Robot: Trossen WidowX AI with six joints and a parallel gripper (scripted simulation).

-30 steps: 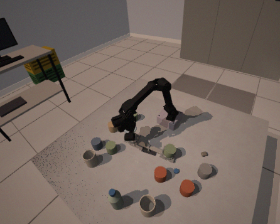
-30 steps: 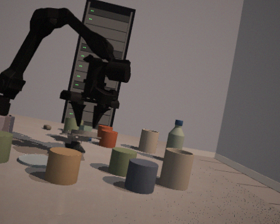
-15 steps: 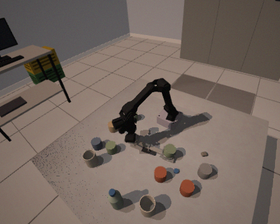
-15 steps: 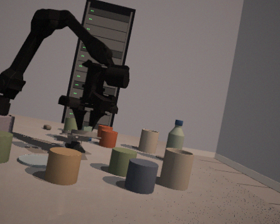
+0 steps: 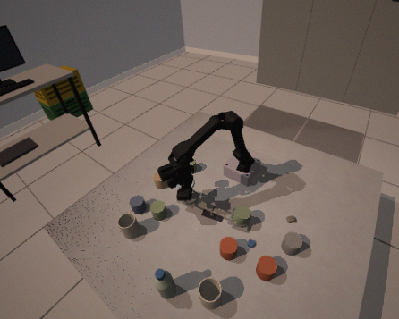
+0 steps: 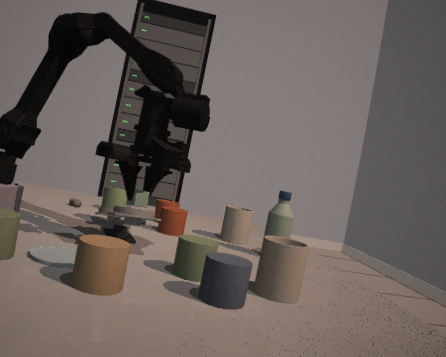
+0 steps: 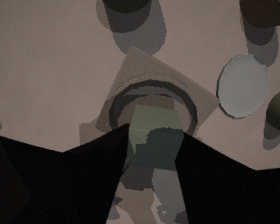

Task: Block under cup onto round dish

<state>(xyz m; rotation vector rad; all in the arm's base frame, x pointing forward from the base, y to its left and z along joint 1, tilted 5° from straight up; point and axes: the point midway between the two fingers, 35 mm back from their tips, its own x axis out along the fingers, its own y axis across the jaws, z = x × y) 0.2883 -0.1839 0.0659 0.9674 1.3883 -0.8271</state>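
My gripper tip is now 120 mm past the pale round dish, 100 mm to the left of it and 100 mm above it. Also, from my gripper tip: small balance 120 mm to the left, 60 mm below; tan cup 80 mm behind, 200 mm to the right, 60 mm below; pale green block 10 mm above.
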